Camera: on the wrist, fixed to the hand. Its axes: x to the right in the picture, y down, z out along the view.
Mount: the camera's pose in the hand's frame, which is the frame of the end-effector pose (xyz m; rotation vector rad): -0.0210 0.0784 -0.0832 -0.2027 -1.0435 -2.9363
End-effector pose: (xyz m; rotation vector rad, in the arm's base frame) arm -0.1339 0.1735 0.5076 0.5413 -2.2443 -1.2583
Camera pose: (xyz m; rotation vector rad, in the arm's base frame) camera -0.0745 0.1687 0.6074 -1.3545 -0.2786 0.8092
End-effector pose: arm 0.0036 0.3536 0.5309 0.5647 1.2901 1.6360
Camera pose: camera -0.0844 0.2948 0.5790 -0.6393 0.0441 -1.0214
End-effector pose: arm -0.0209 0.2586 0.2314 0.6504 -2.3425 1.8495
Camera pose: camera -0.0474 0.3569 0.1754 2.4142 0.3642 -0.4086
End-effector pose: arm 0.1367 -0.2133 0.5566 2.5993 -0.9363 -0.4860
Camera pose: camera 0.1140 -0.2404 0.6673 -0.6954 -2.2553 1.3504
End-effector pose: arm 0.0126 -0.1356 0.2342 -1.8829 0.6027 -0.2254
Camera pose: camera -0.0644 -0.2146 0.1976 0.9540 2.7992 0.7039
